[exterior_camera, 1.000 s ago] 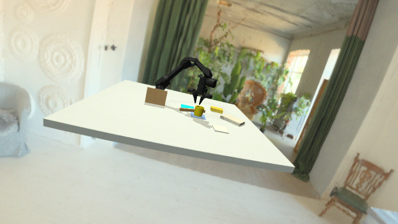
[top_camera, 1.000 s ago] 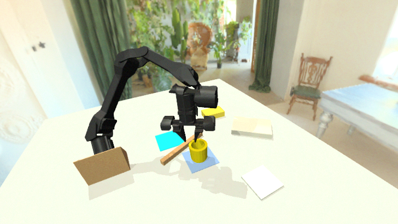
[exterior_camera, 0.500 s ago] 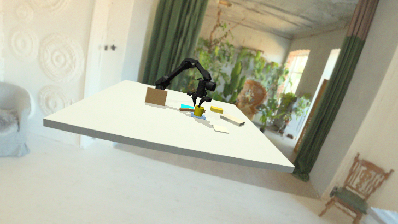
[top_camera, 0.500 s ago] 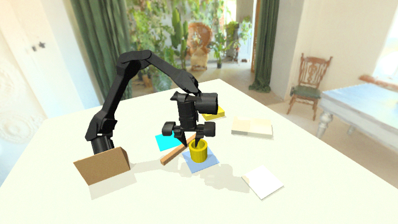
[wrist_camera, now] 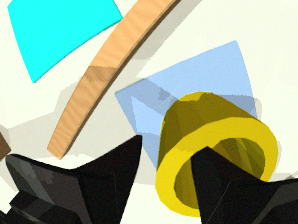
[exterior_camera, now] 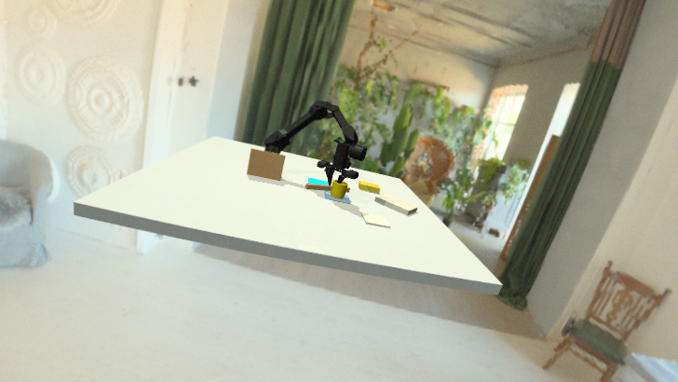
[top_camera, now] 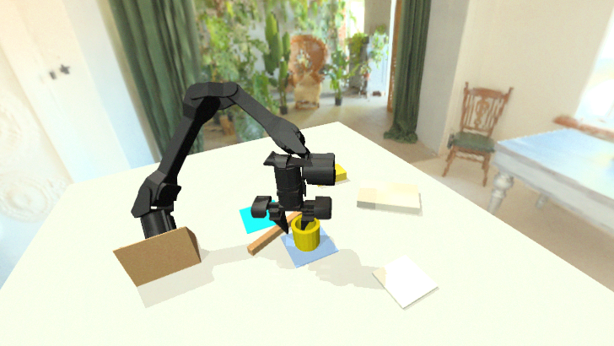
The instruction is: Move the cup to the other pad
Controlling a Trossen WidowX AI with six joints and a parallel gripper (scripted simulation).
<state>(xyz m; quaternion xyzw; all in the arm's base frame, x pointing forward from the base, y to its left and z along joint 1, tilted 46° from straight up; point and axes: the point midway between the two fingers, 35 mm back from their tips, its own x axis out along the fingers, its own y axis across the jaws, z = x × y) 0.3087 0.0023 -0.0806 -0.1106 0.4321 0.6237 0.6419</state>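
The yellow cup lies 20 mm ahead of my gripper tip and 10 mm to the right of it. From my gripper tip the other things lie so: cyan pad: 150 mm to the left, 60 mm behind, 50 mm below; then wooden bar: 70 mm to the left, 40 mm below, 20 mm behind; then light blue pad: 50 mm below, 30 mm ahead, 10 mm to the right.
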